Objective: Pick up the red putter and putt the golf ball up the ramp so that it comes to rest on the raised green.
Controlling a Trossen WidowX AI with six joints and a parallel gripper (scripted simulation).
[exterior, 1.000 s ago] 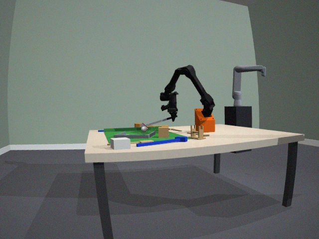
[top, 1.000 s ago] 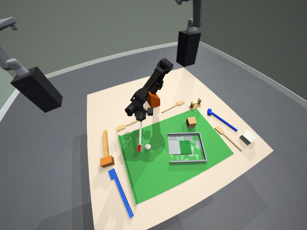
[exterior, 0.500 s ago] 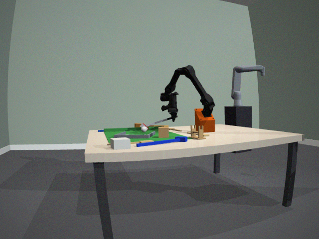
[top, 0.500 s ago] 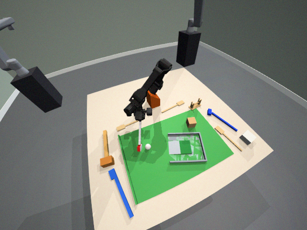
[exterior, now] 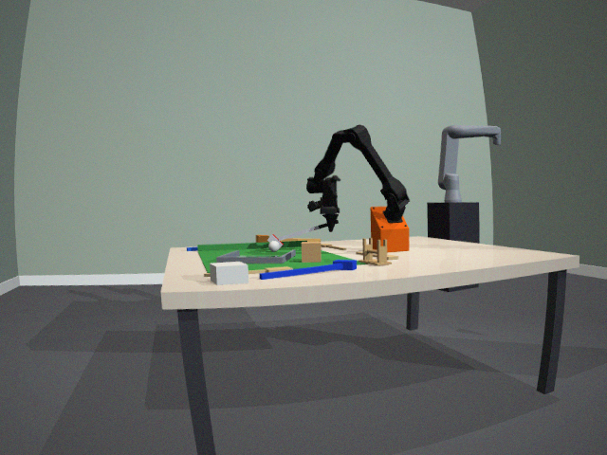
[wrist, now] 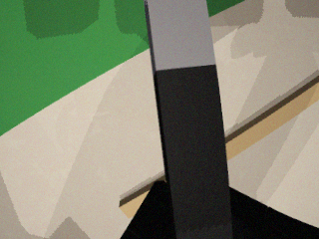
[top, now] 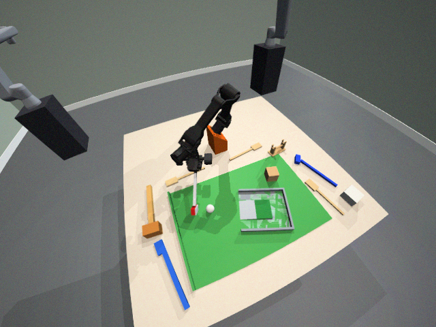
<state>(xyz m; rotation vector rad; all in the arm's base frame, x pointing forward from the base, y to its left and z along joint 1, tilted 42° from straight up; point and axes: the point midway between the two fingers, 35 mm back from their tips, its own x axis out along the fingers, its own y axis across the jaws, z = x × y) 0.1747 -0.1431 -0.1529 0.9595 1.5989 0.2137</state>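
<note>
The red putter is 110 mm ahead of my gripper tip and 50 mm to the right of it. Also, from my gripper tip: wooden cube: 210 mm ahead, 360 mm to the left, 40 mm below; then grey-walled frame: 350 mm ahead, 230 mm to the left, 60 mm below; then white golf ball: 230 mm ahead, 30 mm to the right, 50 mm below.
</note>
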